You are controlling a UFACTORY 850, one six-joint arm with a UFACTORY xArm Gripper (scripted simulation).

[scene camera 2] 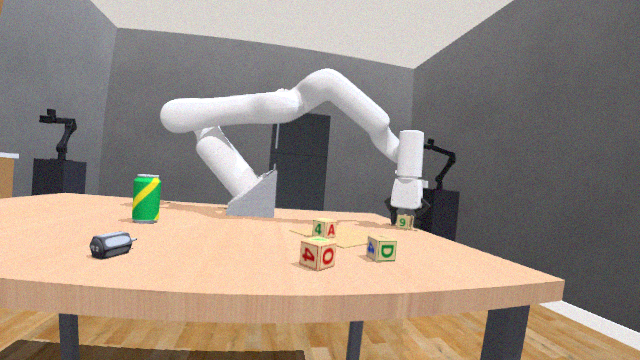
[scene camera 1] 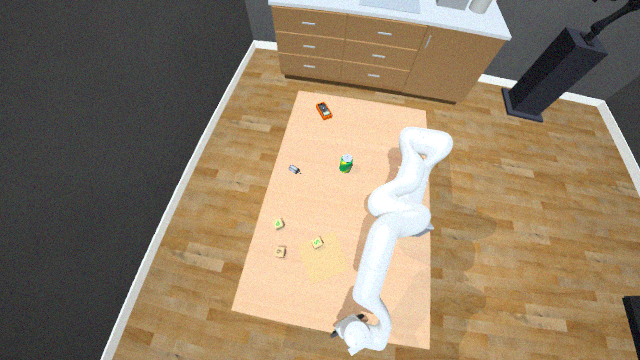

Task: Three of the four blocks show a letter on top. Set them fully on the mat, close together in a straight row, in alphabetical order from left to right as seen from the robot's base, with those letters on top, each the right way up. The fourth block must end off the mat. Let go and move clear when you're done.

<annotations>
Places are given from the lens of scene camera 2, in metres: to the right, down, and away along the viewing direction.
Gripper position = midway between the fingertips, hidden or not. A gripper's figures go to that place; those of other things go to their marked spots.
gripper [scene camera 2: 404, 226]: 0.29, 0.16, 0.92
tan mat [scene camera 2: 346, 237]: 0.07, 0.15, 0.68
grey device [scene camera 2: 103, 246]: -0.32, 0.10, 0.36
The marked spots on the tan mat and the grey device are 0.51 m apart.
</annotations>
